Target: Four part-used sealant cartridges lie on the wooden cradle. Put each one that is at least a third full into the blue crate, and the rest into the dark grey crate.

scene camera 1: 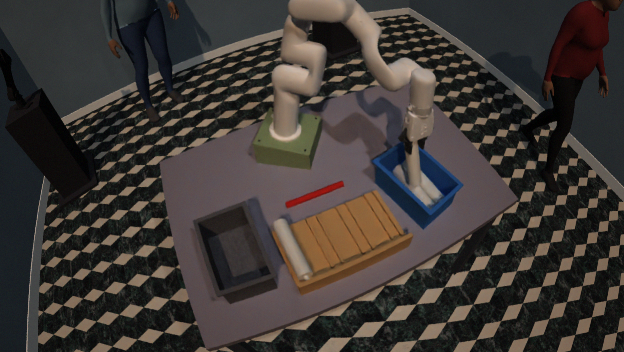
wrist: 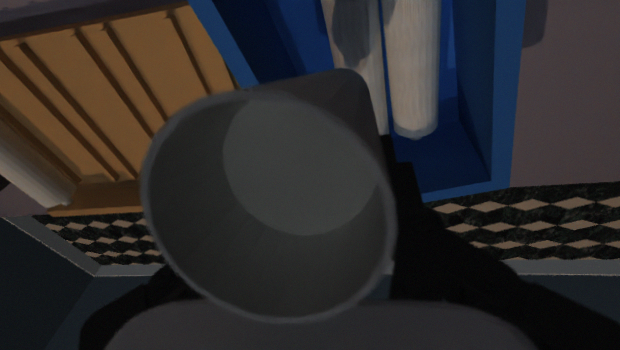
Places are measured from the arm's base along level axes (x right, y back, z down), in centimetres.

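Pixels of known places: gripper, fingertip midpoint: (scene camera 1: 414,149) (wrist: 324,165); arm's base at its link origin: (scene camera 1: 285,130).
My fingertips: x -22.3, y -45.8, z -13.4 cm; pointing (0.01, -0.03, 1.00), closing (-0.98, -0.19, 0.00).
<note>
Ahead of a thing's pixels: the offset from my fingertips to its top centre. "pt": to the spot under its first point. Level surfaces: height alone.
My gripper (scene camera 1: 415,144) (wrist: 324,165) is shut on a pale cartridge (scene camera 1: 413,172) (wrist: 270,270), held nearly upright over the blue crate {dx -2.5, dy -2.9, dz +11.1 cm} (scene camera 1: 399,194) (wrist: 504,100), its lower end inside the crate's outline. In the wrist view its open rear end faces the camera, with a pale round plunger {dx -0.6, dy +3.2, dz -4.8 cm} (wrist: 302,170) recessed inside; it hides the left fingertip. Two white cartridges lie side by side in the blue crate, one {dx -6.7, dy -3.5, dz +16.9 cm} (scene camera 1: 431,187) (wrist: 412,75) beside the other {dx -1.3, dy -3.7, dz +16.9 cm} (scene camera 1: 401,176) (wrist: 357,25). Another white cartridge {dx +47.8, dy +2.0, dz +14.6 cm} (scene camera 1: 292,247) (wrist: 30,175) lies in the leftmost groove of the wooden cradle (scene camera 1: 357,258) (wrist: 105,197). The dark grey crate {pt dx +65.6, dy -2.3, dz +18.5 cm} (scene camera 1: 254,290) is empty.
A red bar {dx +27.5, dy +19.3, dz +20.9 cm} (scene camera 1: 315,194) lies on the table {dz +23.1 cm} (scene camera 1: 210,175) behind the cradle. The green arm base (scene camera 1: 284,157) stands at the back. The dark grey crate is left of the cradle, the blue crate to its right. Two people stand beyond the table.
</note>
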